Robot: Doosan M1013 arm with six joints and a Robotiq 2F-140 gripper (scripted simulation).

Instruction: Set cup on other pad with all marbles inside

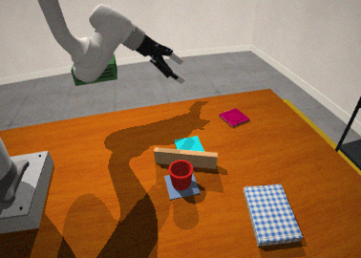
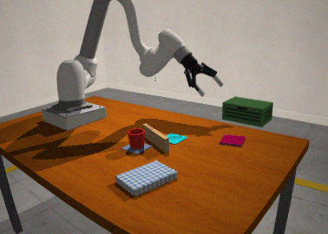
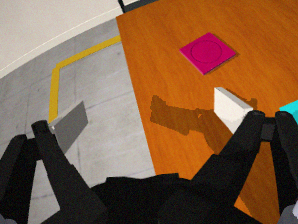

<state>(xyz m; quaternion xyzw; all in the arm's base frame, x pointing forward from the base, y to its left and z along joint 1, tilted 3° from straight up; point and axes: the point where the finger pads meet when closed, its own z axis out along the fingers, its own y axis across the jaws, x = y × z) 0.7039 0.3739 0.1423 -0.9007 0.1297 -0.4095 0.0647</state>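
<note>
Now: the red cup 11 cm behind my hand, 45 cm to the right of it and 16 cm below it. From my hand the other things lie so: magenta flat block (20 cm ahead, 15 cm to the right, 18 cm below); then pad (11 cm behind, 45 cm to the right, 19 cm below); then wooden rail (7 cm behind, 37 cm to the right, 17 cm below).
</note>
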